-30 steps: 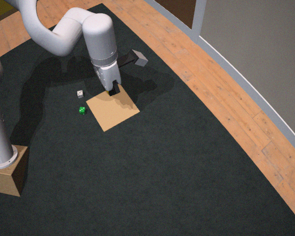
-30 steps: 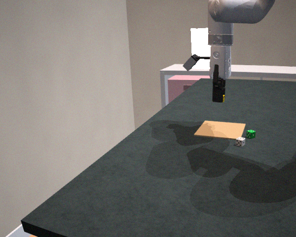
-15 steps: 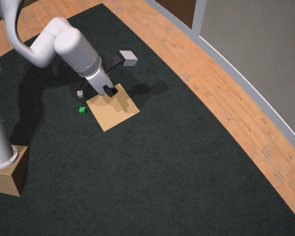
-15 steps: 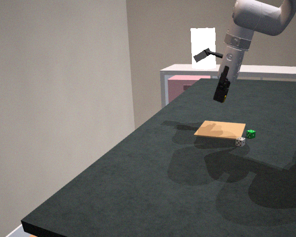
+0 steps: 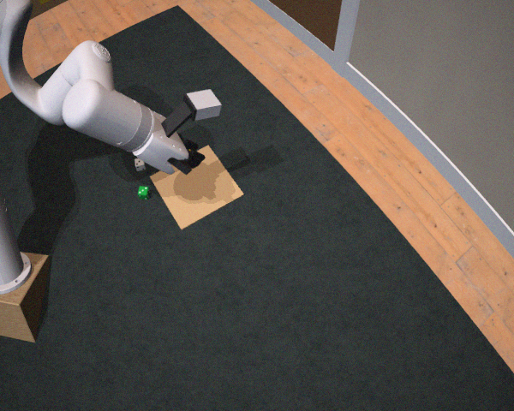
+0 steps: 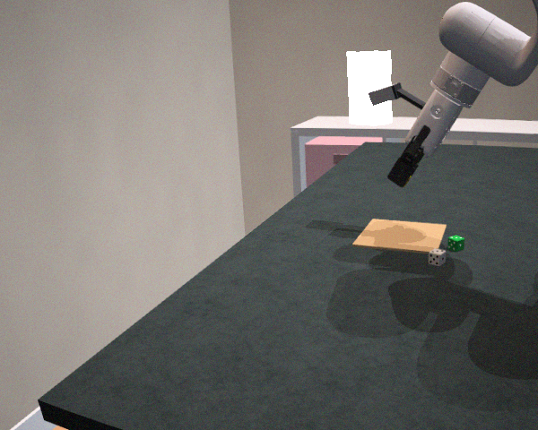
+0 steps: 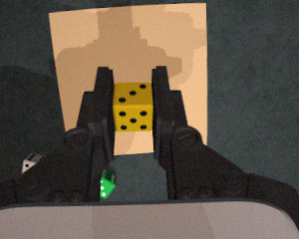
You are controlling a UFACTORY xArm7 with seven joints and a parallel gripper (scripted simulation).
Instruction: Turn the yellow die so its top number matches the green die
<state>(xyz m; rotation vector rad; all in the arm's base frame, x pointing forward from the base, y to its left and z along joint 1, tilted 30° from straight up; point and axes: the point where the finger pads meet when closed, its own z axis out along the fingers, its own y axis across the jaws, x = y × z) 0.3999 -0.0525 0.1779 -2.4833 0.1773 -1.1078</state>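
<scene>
My gripper is now 10 mm above the yellow die. From my hand the other things lie so: white die: 110 mm below, 100 mm to the left, 90 mm behind; green die: 110 mm below, 100 mm behind, 30 mm to the left; tan mat: 110 mm below.
</scene>
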